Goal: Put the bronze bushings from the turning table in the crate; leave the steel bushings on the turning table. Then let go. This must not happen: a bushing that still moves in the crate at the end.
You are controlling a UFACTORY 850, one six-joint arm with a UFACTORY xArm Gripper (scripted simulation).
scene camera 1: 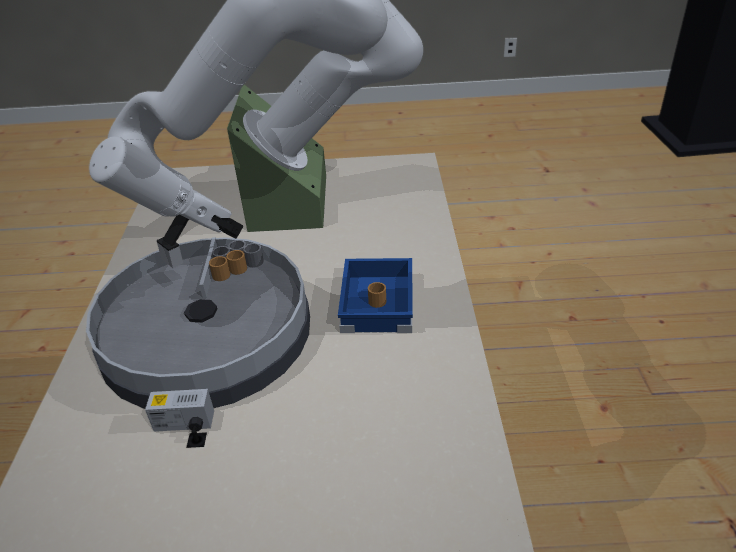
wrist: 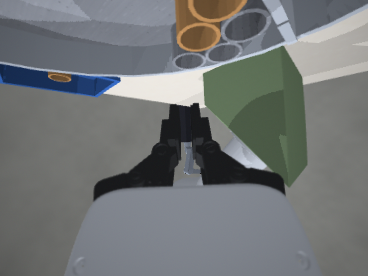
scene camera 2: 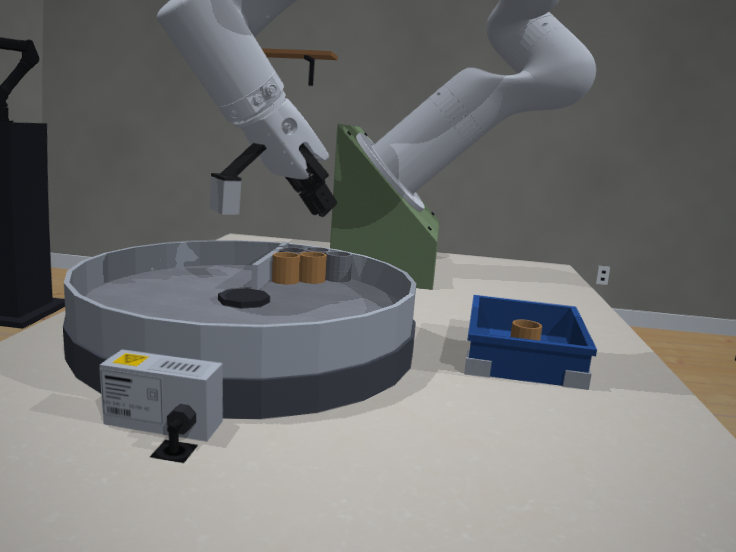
Note:
I see my gripper (scene camera 1: 236,230), a bronze bushing (scene camera 2: 312,264), a bronze bushing (scene camera 2: 286,266) and a blue crate (scene camera 2: 545,361).
My gripper shows as well in the wrist view (wrist: 185,116). The blue crate shows as well in scene camera 1 (scene camera 1: 356,315).

